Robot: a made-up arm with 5 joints.
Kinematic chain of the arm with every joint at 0, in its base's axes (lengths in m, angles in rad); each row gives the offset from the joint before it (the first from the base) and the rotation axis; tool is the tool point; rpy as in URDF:
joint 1: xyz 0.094 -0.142 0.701 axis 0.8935 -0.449 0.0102
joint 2: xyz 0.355 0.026 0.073 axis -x
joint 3: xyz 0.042 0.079 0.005 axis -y
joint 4: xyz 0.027 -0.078 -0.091 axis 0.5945 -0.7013 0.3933
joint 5: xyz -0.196 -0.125 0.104 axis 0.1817 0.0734 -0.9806
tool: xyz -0.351 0.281 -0.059 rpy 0 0 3.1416
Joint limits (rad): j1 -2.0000..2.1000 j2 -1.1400..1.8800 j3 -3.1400..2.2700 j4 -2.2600..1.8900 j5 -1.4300..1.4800
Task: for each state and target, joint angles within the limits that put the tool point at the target. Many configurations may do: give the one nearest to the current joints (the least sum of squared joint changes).
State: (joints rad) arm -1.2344 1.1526 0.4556 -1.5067 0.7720
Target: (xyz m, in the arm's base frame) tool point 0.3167 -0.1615 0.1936
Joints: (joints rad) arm -0.6908 0.8374 0.3505 -1.1741 0.5714
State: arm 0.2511 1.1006 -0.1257 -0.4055 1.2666
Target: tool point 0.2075 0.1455 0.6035
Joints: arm 0.2098 0.9660 -0.1680 -0.1280 0.5528
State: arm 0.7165 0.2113 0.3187 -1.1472 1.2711
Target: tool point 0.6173 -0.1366 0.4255
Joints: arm 0.1316 0.6368 -0.1640 -1.6093 1.3690
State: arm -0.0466 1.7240 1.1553 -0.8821 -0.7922
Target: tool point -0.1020 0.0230 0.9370
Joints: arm 0.3128 1.8800 0.1880 -0.5866 -1.2763
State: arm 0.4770 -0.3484 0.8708 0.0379 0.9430
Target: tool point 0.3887 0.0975 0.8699
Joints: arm -0.0214 -0.1924 0.9283 0.3354 1.4462
